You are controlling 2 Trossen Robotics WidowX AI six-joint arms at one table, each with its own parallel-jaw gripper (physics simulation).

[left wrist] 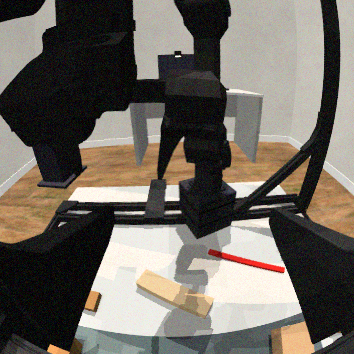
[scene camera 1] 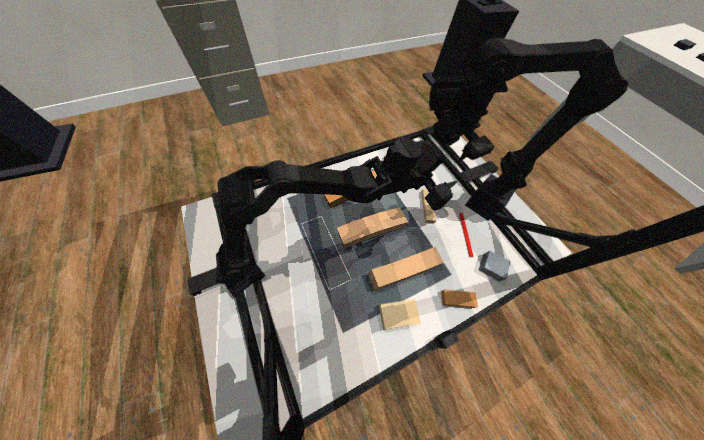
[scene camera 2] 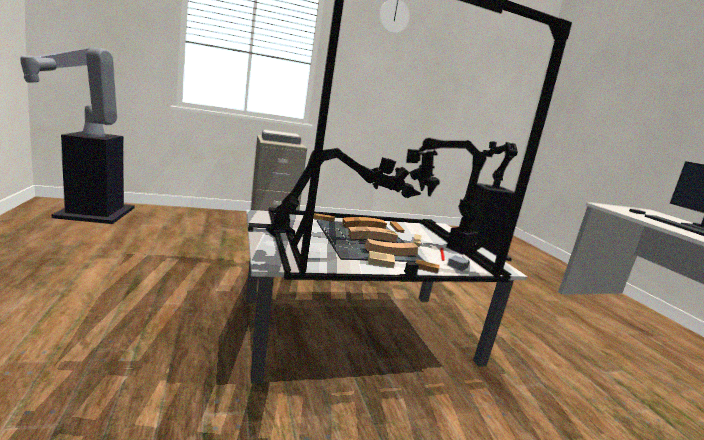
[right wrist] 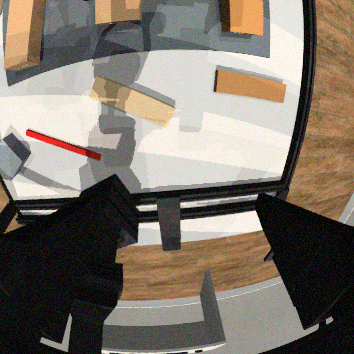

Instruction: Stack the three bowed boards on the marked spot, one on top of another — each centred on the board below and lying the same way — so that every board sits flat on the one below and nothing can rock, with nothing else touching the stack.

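Places are measured from the left arm's base along level axes (x ahead, y left, z up), in centimetres.
Pixels of known places: left gripper, fingertip midpoint: (left wrist: 194, 215) (scene camera 1: 446, 169) (scene camera 2: 416, 191); right gripper, fingertip midpoint: (left wrist: 116, 174) (scene camera 1: 452, 148) (scene camera 2: 425, 193) (right wrist: 180, 202); left arm's base, link origin: (scene camera 1: 239, 272) (scene camera 2: 280, 227); right arm's base, link origin: (left wrist: 206, 185) (scene camera 1: 498, 188) (scene camera 2: 464, 230) (right wrist: 100, 235).
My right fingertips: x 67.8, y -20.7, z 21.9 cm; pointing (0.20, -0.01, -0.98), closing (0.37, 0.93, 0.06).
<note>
Ahead of a thing's pixels: the offset from my right fingertips to its top centre. "*": to the spot under its first point. Level surfaces: height alone.
Three bowed boards lie apart on the dark mat {dz -23.9 cm} (scene camera 1: 358, 306) in scene camera 1: the near board {dx -29.9, dy -13.5, dz -19.0 cm} (scene camera 1: 407, 268) (scene camera 2: 391, 247), the middle board {dx -27.0, dy +3.8, dz -19.0 cm} (scene camera 1: 372, 227) (scene camera 2: 372, 232) and the far board {dx -19.9, dy +19.9, dz -19.2 cm} (scene camera 1: 334, 199) (scene camera 2: 364, 222), which the left arm partly hides. The marked spot {* dx -47.8, dy -2.6, dz -23.9 cm} (scene camera 1: 340, 284) is a thin white outline at the mat's left, with no board in it. My left gripper (scene camera 2: 412, 184) is open and empty, high above the table, near the boards' right ends. My right gripper (scene camera 2: 426, 187) (right wrist: 180, 202) is open and empty, also high, to the right.
A red stick {dx -2.5, dy -20.8, dz -23.9 cm} (scene camera 1: 466, 234) (left wrist: 247, 261) (right wrist: 63, 145), a grey block {dx -6.8, dy -33.9, dz -20.9 cm} (scene camera 1: 494, 265), a brown block {dx -24.4, dy -31.2, dz -22.1 cm} (scene camera 1: 459, 298) and pale blocks (scene camera 1: 399, 314) (right wrist: 132, 101) lie around the mat. Orange blocks (scene camera 2: 323, 217) (right wrist: 250, 86) lie farther back. Black frame rails edge the table. The grippers are close together in scene camera 2.
</note>
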